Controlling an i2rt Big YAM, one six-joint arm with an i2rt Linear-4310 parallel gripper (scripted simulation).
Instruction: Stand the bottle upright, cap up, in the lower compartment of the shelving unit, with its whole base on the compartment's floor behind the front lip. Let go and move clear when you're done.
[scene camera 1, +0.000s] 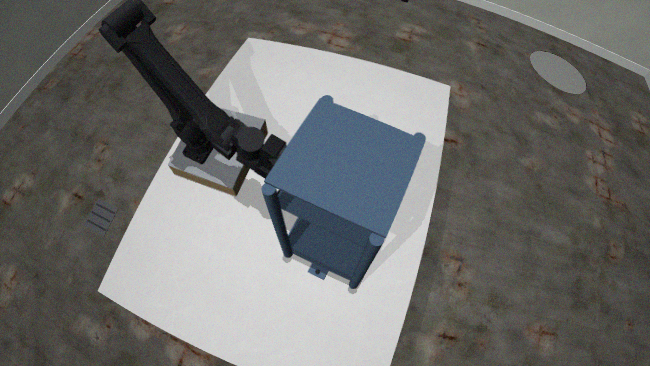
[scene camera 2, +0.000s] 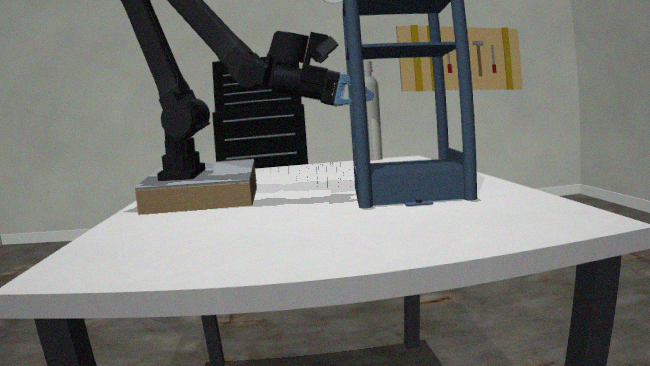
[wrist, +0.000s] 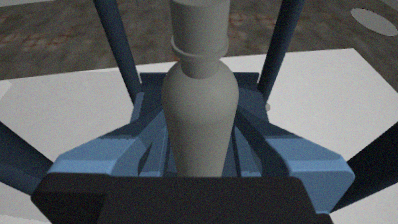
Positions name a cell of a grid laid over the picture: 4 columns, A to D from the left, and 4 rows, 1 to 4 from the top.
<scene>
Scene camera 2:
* my gripper: C2
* bottle: C2
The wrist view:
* my gripper: C2
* bottle: C2
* blue shelving unit: B2
</scene>
